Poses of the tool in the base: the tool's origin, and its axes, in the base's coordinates. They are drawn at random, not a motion.
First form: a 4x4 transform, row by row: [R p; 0 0 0 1], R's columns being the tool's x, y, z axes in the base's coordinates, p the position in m. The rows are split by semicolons.
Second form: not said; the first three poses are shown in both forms.
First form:
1: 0.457, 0.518, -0.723, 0.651; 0.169, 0.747, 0.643, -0.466; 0.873, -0.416, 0.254, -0.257; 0, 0, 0, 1
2: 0.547, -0.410, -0.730, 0.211; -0.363, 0.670, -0.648, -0.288; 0.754, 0.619, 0.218, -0.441; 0, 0, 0, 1
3: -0.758, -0.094, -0.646, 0.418; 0.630, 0.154, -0.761, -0.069; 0.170, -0.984, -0.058, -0.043; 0, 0, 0, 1
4: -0.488, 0.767, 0.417, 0.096; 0.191, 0.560, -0.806, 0.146; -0.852, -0.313, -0.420, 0.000; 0, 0, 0, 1
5: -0.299, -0.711, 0.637, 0.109; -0.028, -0.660, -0.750, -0.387; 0.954, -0.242, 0.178, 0.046; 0, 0, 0, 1
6: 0.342, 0.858, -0.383, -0.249; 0.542, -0.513, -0.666, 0.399; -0.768, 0.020, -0.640, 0.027; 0, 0, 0, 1
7: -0.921, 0.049, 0.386, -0.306; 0.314, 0.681, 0.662, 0.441; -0.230, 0.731, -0.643, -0.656; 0, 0, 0, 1
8: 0.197, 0.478, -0.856, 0.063; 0.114, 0.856, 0.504, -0.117; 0.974, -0.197, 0.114, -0.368; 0, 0, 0, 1
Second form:
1: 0.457, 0.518, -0.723, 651; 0.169, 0.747, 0.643, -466; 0.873, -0.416, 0.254, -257; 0, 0, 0, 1
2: 0.547, -0.410, -0.730, 211; -0.363, 0.670, -0.648, -288; 0.754, 0.619, 0.218, -441; 0, 0, 0, 1
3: -0.758, -0.094, -0.646, 418; 0.630, 0.154, -0.761, -69; 0.170, -0.984, -0.058, -43; 0, 0, 0, 1
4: -0.488, 0.767, 0.417, 96; 0.191, 0.560, -0.806, 146; -0.852, -0.313, -0.420, 0; 0, 0, 0, 1
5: -0.299, -0.711, 0.637, 109; -0.028, -0.660, -0.750, -387; 0.954, -0.242, 0.178, 46; 0, 0, 0, 1
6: 0.342, 0.858, -0.383, -249; 0.542, -0.513, -0.666, 399; -0.768, 0.020, -0.640, 27; 0, 0, 0, 1
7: -0.921, 0.049, 0.386, -306; 0.314, 0.681, 0.662, 441; -0.230, 0.731, -0.643, -656; 0, 0, 0, 1
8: 0.197, 0.478, -0.856, 63; 0.114, 0.856, 0.504, -117; 0.974, -0.197, 0.114, -368; 0, 0, 0, 1
